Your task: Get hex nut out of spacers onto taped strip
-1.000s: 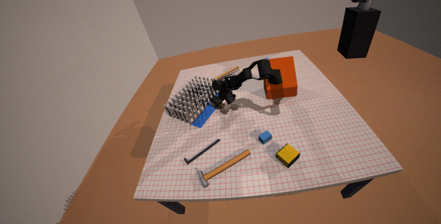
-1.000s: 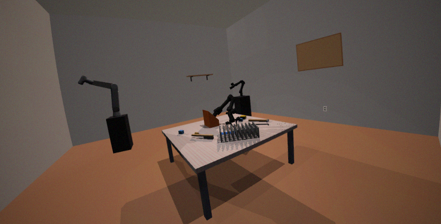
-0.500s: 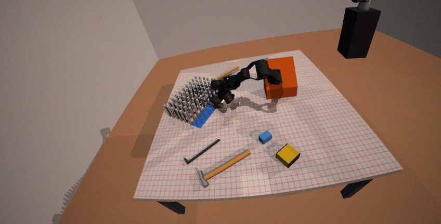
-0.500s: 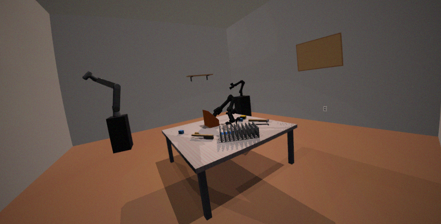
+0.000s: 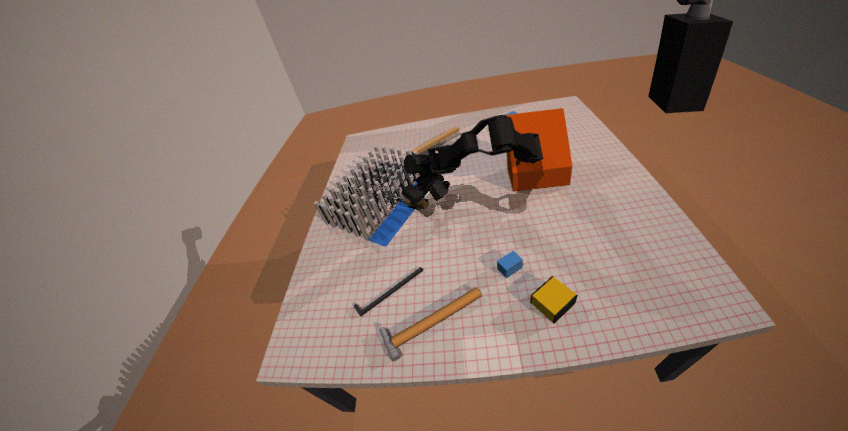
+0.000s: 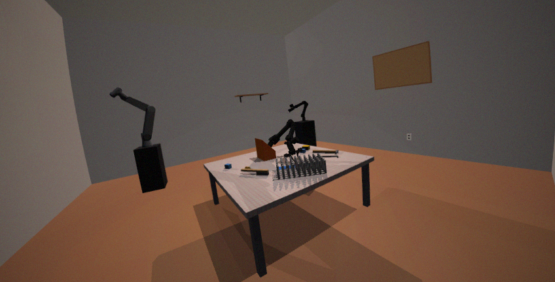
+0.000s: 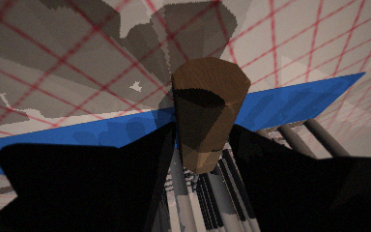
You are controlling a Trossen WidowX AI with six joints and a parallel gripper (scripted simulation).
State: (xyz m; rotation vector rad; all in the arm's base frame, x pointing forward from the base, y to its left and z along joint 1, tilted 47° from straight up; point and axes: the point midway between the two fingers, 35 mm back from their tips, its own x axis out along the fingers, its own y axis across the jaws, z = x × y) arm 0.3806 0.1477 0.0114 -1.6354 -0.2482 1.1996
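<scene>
Right now the blue taped strip is 4 cm ahead of my gripper tip, 3 cm below it and 2 cm to the right of it. Also, from my gripper tip: yellow block: 42 cm behind, 38 cm to the left, 1 cm below; thin wire tool: 10 cm ahead, 4 cm to the right, 1 cm below; yellow piece: 43 cm to the right, 18 cm behind, 2 cm below.
</scene>
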